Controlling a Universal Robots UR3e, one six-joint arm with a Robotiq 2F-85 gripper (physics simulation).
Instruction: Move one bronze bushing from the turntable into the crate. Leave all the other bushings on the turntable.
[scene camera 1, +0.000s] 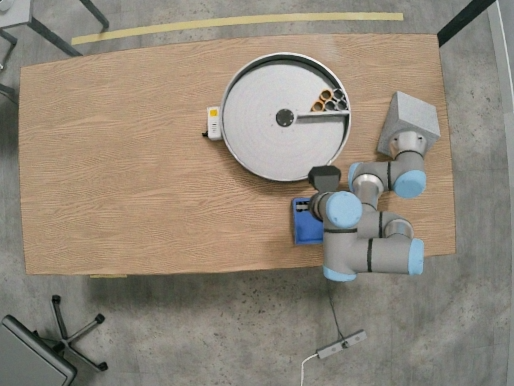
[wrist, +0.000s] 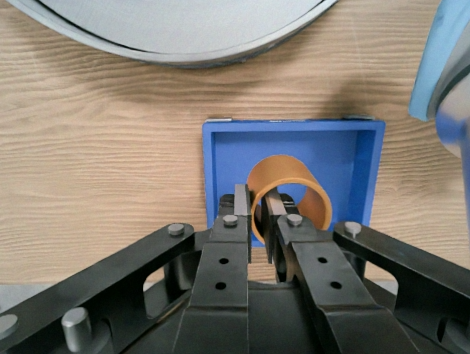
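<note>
My gripper (scene camera 1: 301, 205) (wrist: 254, 201) is shut on the wall of a bronze bushing (wrist: 278, 169), one finger inside the ring and one outside. The bushing hangs over the blue crate (scene camera 1: 294, 222) (wrist: 209, 165), inside its outline in the wrist view; its height above the crate floor is hard to tell. The arm covers the crate's right part in the scene view. On the turntable (scene camera 1: 260, 145) (wrist: 175, 30), a bronze bushing (scene camera 1: 321, 95) and another bronze bushing (scene camera 1: 313, 106) stand beside several grey bushings (scene camera 1: 336, 90) against the divider.
The turntable's divider bar (scene camera 1: 322, 113) runs from near the hub to the right rim. A white box with a yellow label (scene camera 1: 214, 123) adjoins the turntable's left side. The grey robot base block (scene camera 1: 415, 112) stands at the right. The crate is near the table's front edge.
</note>
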